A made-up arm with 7 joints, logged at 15 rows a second.
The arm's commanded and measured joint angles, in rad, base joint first. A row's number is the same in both.
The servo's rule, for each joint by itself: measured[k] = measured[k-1] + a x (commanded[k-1-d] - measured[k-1]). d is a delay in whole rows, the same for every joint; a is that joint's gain. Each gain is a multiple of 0.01, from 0.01 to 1. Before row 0 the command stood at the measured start. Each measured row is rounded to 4 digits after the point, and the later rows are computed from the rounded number. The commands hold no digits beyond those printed.
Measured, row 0:
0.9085 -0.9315 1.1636 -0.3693 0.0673 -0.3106 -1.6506
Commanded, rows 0 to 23:
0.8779 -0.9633 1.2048 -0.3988 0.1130 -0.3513 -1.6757
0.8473 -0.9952 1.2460 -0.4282 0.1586 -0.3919 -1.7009
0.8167 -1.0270 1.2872 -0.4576 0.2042 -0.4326 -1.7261
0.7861 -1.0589 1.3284 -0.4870 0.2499 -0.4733 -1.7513
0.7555 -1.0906 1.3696 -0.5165 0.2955 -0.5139 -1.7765
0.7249 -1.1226 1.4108 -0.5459 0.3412 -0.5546 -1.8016
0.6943 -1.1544 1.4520 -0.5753 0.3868 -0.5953 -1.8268
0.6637 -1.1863 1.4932 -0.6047 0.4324 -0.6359 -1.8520
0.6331 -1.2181 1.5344 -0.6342 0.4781 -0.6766 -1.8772
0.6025 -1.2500 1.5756 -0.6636 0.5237 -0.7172 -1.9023
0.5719 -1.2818 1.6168 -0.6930 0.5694 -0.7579 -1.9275
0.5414 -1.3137 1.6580 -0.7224 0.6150 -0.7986 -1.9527
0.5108 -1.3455 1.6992 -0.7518 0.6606 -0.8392 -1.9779
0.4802 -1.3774 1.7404 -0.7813 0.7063 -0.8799 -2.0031
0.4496 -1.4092 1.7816 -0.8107 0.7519 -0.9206 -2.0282
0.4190 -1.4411 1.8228 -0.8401 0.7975 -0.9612 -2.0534
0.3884 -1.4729 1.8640 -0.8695 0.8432 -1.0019 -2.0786
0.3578 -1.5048 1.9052 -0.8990 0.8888 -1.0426 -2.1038
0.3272 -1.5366 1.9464 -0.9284 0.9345 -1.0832 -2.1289
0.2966 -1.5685 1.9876 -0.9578 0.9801 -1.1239 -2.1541
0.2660 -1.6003 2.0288 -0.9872 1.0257 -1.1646 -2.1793
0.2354 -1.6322 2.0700 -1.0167 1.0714 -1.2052 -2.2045
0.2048 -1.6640 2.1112 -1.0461 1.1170 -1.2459 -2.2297
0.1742 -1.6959 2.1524 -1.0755 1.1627 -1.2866 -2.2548
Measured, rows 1 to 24:
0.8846 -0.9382 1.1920 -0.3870 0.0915 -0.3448 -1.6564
0.8555 -0.9502 1.2293 -0.4117 0.1271 -0.3844 -1.6666
0.8252 -0.9663 1.2693 -0.4392 0.1680 -0.4249 -1.6803
0.7947 -0.9857 1.3101 -0.4679 0.2114 -0.4656 -1.6966
0.7641 -1.0077 1.3512 -0.4971 0.2560 -0.5062 -1.7150
0.7335 -1.0318 1.3923 -0.5264 0.3012 -0.5469 -1.7349
0.7029 -1.0575 1.4335 -0.5557 0.3466 -0.5876 -1.7560
0.6723 -1.0845 1.4747 -0.5851 0.3921 -0.6282 -1.7781
0.6417 -1.1126 1.5159 -0.6146 0.4377 -0.6689 -1.8009
0.6111 -1.1415 1.5571 -0.6440 0.4833 -0.7095 -1.8242
0.5805 -1.1710 1.5983 -0.6734 0.5289 -0.7502 -1.8480
0.5500 -1.2010 1.6395 -0.7028 0.5745 -0.7909 -1.8721
0.5194 -1.2313 1.6807 -0.7322 0.6201 -0.8315 -1.8964
0.4888 -1.2620 1.7219 -0.7617 0.6658 -0.8722 -1.9209
0.4582 -1.2929 1.7631 -0.7911 0.7114 -0.9129 -1.9456
0.4276 -1.3240 1.8043 -0.8205 0.7570 -0.9535 -1.9704
0.3970 -1.3553 1.8455 -0.8499 0.8027 -0.9942 -1.9953
0.3664 -1.3867 1.8867 -0.8794 0.8483 -1.0349 -2.0203
0.3358 -1.4182 1.9279 -0.9088 0.8940 -1.0755 -2.0453
0.3052 -1.4498 1.9691 -0.9382 0.9396 -1.1162 -2.0703
0.2746 -1.4814 2.0103 -0.9676 0.9852 -1.1569 -2.0954
0.2440 -1.5131 2.0515 -0.9971 1.0309 -1.1975 -2.1205
0.2134 -1.5448 2.0927 -1.0265 1.0765 -1.2382 -2.1456
0.1828 -1.5765 2.1339 -1.0559 1.1222 -1.2789 -2.1707
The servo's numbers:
d 0
a 0.78 0.21 0.69 0.60 0.53 0.84 0.23

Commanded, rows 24 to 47:
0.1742 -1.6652 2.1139 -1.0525 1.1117 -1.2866 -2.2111
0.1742 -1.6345 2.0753 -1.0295 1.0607 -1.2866 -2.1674
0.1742 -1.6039 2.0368 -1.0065 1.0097 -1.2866 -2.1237
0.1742 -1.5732 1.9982 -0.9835 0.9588 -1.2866 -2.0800
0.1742 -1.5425 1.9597 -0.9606 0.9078 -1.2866 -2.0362
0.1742 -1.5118 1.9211 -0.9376 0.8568 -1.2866 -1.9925
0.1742 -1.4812 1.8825 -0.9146 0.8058 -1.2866 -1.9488
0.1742 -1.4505 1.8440 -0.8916 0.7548 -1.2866 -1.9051
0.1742 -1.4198 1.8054 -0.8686 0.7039 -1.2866 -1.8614
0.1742 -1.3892 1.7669 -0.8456 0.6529 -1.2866 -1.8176
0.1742 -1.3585 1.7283 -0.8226 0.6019 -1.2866 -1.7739
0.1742 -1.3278 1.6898 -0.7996 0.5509 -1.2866 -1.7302
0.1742 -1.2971 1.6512 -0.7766 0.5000 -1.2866 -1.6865
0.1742 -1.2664 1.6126 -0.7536 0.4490 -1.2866 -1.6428
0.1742 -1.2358 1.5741 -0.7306 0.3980 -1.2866 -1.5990
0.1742 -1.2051 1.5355 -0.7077 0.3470 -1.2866 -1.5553
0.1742 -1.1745 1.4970 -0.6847 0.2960 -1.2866 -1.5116
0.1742 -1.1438 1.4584 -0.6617 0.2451 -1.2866 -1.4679
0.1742 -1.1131 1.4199 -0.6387 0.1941 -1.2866 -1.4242
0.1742 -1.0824 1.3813 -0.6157 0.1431 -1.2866 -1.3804
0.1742 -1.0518 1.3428 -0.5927 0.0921 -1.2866 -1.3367
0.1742 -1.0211 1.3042 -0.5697 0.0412 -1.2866 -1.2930
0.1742 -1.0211 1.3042 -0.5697 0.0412 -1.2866 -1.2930
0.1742 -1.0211 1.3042 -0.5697 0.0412 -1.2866 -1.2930
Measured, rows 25 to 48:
0.1761 -1.5951 2.1201 -1.0539 1.1166 -1.2854 -2.1800
0.1746 -1.6034 2.0892 -1.0393 1.0870 -1.2864 -2.1771
0.1743 -1.6035 2.0530 -1.0196 1.0460 -1.2866 -2.1648
0.1742 -1.5971 2.0152 -0.9979 0.9998 -1.2866 -2.1453
0.1742 -1.5856 1.9769 -0.9755 0.9510 -1.2866 -2.1202
0.1742 -1.5701 1.9384 -0.9528 0.9011 -1.2866 -2.0908
0.1742 -1.5514 1.8998 -0.9299 0.8506 -1.2866 -2.0581
0.1742 -1.5302 1.8613 -0.9069 0.7998 -1.2866 -2.0229
0.1742 -1.5070 1.8227 -0.8839 0.7490 -1.2866 -1.9858
0.1742 -1.4823 1.7842 -0.8609 0.6981 -1.2866 -1.9471
0.1742 -1.4563 1.7456 -0.8379 0.6471 -1.2866 -1.9073
0.1742 -1.4293 1.7071 -0.8149 0.5961 -1.2866 -1.8666
0.1742 -1.4015 1.6685 -0.7919 0.5452 -1.2866 -1.8252
0.1742 -1.3731 1.6299 -0.7689 0.4942 -1.2866 -1.7832
0.1742 -1.3443 1.5914 -0.7459 0.4432 -1.2866 -1.7408
0.1742 -1.3151 1.5528 -0.7230 0.3922 -1.2866 -1.6981
0.1742 -1.2856 1.5143 -0.7000 0.3412 -1.2866 -1.6552
0.1742 -1.2558 1.4757 -0.6770 0.2903 -1.2866 -1.6121
0.1742 -1.2258 1.4372 -0.6540 0.2393 -1.2866 -1.5689
0.1742 -1.1957 1.3986 -0.6310 0.1883 -1.2866 -1.5255
0.1742 -1.1655 1.3601 -0.6080 0.1373 -1.2866 -1.4821
0.1742 -1.1352 1.3215 -0.5850 0.0864 -1.2866 -1.4386
0.1742 -1.1112 1.3096 -0.5758 0.0624 -1.2866 -1.4051
0.1742 -1.0923 1.3059 -0.5721 0.0512 -1.2866 -1.3793

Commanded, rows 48 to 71:
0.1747 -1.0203 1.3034 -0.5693 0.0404 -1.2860 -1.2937
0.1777 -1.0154 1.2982 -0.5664 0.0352 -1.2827 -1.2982
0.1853 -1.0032 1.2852 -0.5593 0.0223 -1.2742 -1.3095
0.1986 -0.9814 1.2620 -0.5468 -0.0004 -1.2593 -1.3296
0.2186 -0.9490 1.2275 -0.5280 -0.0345 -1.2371 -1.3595
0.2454 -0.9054 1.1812 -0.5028 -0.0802 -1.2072 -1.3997
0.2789 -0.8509 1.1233 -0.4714 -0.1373 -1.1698 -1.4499
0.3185 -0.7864 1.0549 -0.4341 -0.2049 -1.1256 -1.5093
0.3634 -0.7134 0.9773 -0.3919 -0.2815 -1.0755 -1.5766
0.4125 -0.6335 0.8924 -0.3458 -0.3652 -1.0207 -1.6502
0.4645 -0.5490 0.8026 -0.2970 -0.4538 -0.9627 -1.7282
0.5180 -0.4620 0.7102 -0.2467 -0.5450 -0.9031 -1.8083
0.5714 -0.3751 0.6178 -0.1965 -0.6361 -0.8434 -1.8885
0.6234 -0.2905 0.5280 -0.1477 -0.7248 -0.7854 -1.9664
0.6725 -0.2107 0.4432 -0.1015 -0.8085 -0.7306 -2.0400
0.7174 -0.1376 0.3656 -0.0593 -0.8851 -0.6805 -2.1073
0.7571 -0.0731 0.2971 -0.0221 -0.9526 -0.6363 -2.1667
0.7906 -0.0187 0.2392 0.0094 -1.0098 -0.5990 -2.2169
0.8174 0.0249 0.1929 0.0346 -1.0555 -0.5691 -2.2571
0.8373 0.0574 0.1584 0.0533 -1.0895 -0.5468 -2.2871
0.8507 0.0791 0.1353 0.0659 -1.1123 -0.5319 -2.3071
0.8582 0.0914 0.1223 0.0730 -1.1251 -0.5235 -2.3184
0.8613 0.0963 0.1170 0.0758 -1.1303 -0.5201 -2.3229
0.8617 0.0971 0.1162 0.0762 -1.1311 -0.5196 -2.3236
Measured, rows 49 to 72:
0.1746 -1.0772 1.3042 -0.5704 0.0455 -1.2861 -1.3596
0.1770 -1.0642 1.3001 -0.5680 0.0400 -1.2832 -1.3455
0.1835 -1.0514 1.2898 -0.5628 0.0306 -1.2756 -1.3372
0.1953 -1.0367 1.2706 -0.5532 0.0142 -1.2619 -1.3355
0.2135 -1.0183 1.2409 -0.5381 -0.0116 -1.2411 -1.3410
0.2384 -0.9946 1.1997 -0.5169 -0.0480 -1.2126 -1.3545
0.2700 -0.9644 1.1470 -0.4896 -0.0953 -1.1766 -1.3764
0.3078 -0.9270 1.0835 -0.4563 -0.1534 -1.1338 -1.4070
0.3512 -0.8821 1.0102 -0.4177 -0.2213 -1.0848 -1.4460
0.3990 -0.8299 0.9289 -0.3746 -0.2976 -1.0310 -1.4930
0.4501 -0.7709 0.8418 -0.3280 -0.3804 -0.9736 -1.5471
0.5031 -0.7060 0.7510 -0.2792 -0.4676 -0.9144 -1.6072
0.5564 -0.6365 0.6591 -0.2296 -0.5569 -0.8548 -1.6719
0.6087 -0.5638 0.5686 -0.1805 -0.6459 -0.7965 -1.7396
0.6585 -0.4896 0.4821 -0.1331 -0.7321 -0.7411 -1.8087
0.7044 -0.4157 0.4017 -0.0888 -0.8132 -0.6902 -1.8774
0.7455 -0.3438 0.3295 -0.0488 -0.8871 -0.6449 -1.9439
0.7807 -0.2755 0.2672 -0.0139 -0.9521 -0.6063 -2.0067
0.8093 -0.2124 0.2159 0.0152 -1.0069 -0.5751 -2.0643
0.8311 -0.1557 0.1762 0.0381 -1.0507 -0.5513 -2.1155
0.8464 -0.1064 0.1480 0.0548 -1.0833 -0.5350 -2.1596
0.8556 -0.0649 0.1303 0.0657 -1.1055 -0.5253 -2.1961
0.8600 -0.0310 0.1211 0.0718 -1.1186 -0.5209 -2.2253
0.8613 -0.0041 0.1177 0.0744 -1.1252 -0.5198 -2.2479

